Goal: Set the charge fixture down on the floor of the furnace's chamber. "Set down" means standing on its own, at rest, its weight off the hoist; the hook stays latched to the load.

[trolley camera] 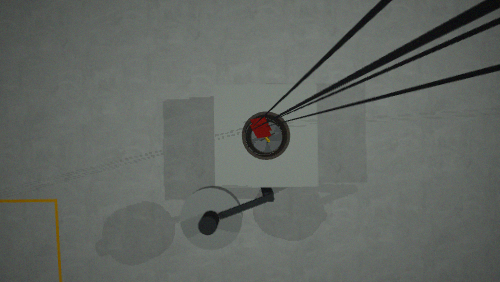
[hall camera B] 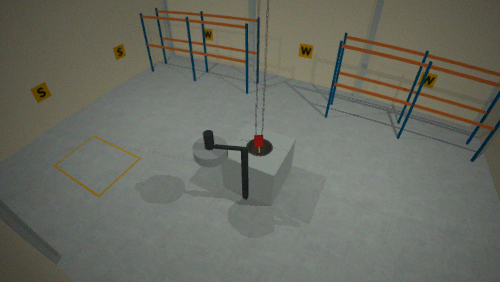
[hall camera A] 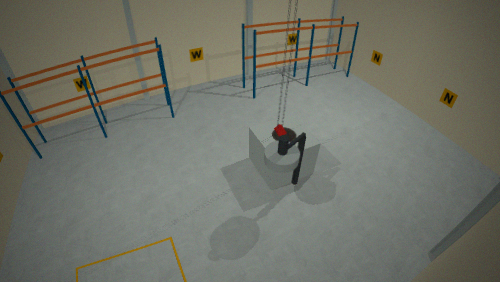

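Note:
The furnace [hall camera A: 256,150] [hall camera B: 280,170] [trolley camera: 300,165] is a pale grey box with a round, brown-rimmed mouth [hall camera A: 294,136] [hall camera B: 270,148] [trolley camera: 266,157] in its top. The red hook block [hall camera A: 280,130] [hall camera B: 258,141] [trolley camera: 260,127] is low at the mouth; it leans over and sits off the mouth's middle in the trolley view. My yellow hook [hall camera B: 259,149] [trolley camera: 268,140] shows below the block, shut on the charge fixture. Grey parts of the charge fixture [trolley camera: 256,142] show inside the mouth; its base and the chamber floor are hidden.
A round grey lid [hall camera A: 277,159] [hall camera B: 210,156] [trolley camera: 200,200] is swung aside on a black arm and post [hall camera A: 301,160] [hall camera B: 245,175] beside the furnace. Blue and orange racks [hall camera A: 255,65] [hall camera B: 247,60] stand by the west wall. A yellow floor outline [hall camera A: 125,252] [hall camera B: 117,147] [trolley camera: 58,240] lies apart.

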